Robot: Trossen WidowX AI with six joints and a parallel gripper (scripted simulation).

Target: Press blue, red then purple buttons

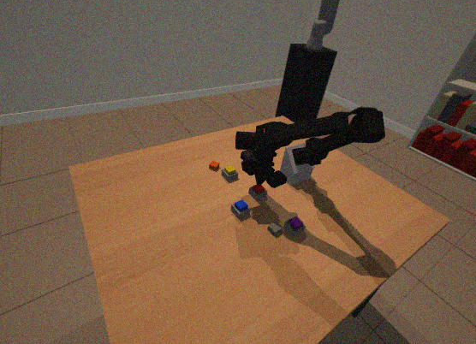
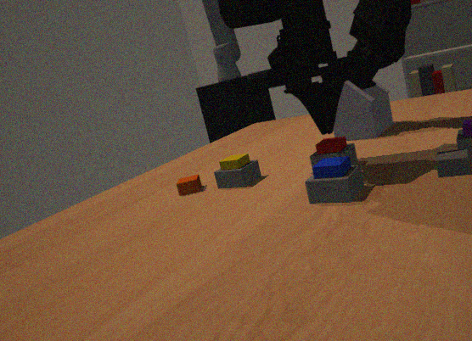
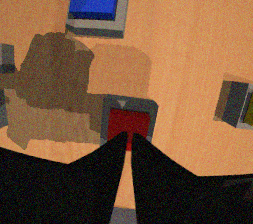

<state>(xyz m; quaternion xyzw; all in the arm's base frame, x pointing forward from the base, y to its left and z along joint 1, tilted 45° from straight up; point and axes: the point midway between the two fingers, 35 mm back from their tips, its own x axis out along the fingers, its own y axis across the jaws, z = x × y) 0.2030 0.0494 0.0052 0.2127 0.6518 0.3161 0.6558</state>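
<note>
The red button lies 2 cm below my gripper tip. From my gripper tip the other things lie so: yellow button: 5 cm ahead, 13 cm to the right, 2 cm below; blue button: 10 cm ahead, 5 cm to the left, 2 cm below; small grey block: 3 cm ahead, 16 cm to the left, 4 cm below.
</note>
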